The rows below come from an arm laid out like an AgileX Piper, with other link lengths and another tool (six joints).
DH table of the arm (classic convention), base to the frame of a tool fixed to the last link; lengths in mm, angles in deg. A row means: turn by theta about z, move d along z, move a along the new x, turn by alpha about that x. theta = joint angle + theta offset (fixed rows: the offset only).
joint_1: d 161.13, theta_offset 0, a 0, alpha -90
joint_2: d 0, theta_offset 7.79, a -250.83, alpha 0
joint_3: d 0, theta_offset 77.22, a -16.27, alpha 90
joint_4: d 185.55, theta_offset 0, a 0, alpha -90
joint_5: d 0, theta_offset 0, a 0, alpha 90
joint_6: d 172.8, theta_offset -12, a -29.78, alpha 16.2
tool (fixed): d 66.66, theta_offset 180, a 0, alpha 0
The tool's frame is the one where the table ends.
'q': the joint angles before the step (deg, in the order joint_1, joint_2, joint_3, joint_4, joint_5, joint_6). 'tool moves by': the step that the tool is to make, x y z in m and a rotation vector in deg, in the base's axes. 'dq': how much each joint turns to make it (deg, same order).
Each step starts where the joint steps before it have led.
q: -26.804 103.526 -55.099 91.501 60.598 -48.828
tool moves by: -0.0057 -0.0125 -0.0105 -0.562 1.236 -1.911
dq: -1.995 -0.002 2.086 -0.100 -0.661 -1.462
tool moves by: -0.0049 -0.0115 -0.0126 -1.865 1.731 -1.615
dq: -1.268 -0.006 1.364 -0.982 -2.014 -0.932
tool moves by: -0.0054 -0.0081 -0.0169 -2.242 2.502 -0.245
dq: -0.862 0.861 0.499 -2.411 -1.951 -0.375
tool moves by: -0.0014 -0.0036 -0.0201 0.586 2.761 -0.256
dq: -0.364 2.966 -0.010 -0.500 -0.646 -0.320
